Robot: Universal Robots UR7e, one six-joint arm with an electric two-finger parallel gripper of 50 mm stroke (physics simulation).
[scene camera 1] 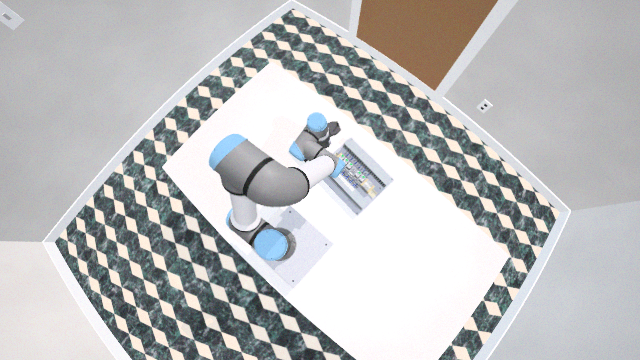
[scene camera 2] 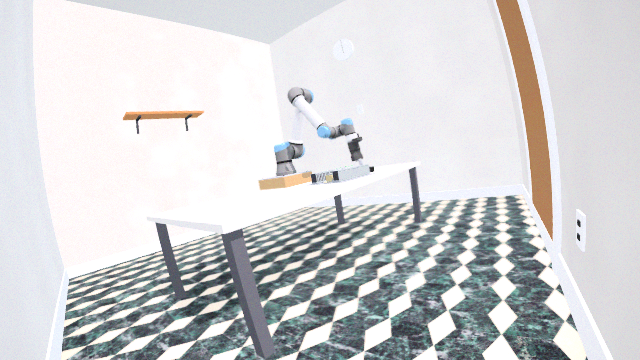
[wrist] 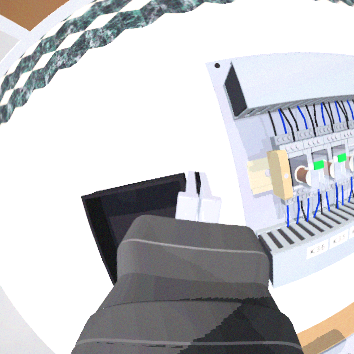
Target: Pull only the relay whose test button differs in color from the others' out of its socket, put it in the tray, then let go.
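Note:
My gripper points down beside the right edge of the black tray. Its white fingers are nearly together on the relay, with a thin dark strip between the tips; the relay's body is hidden and its button colour cannot be told. The tray lies left of the fingers in the wrist view, its near part hidden by the gripper body. Several relays stand in a row of sockets on the panel at the right; green test buttons show on the two nearest. Scene camera 1 shows the panel partly behind the arm.
A yellow end block stands at the near end of the relay row. Grey wire ducts run along both sides of it, with blue and black wires. A wooden-sided base stands under the arm on the white table.

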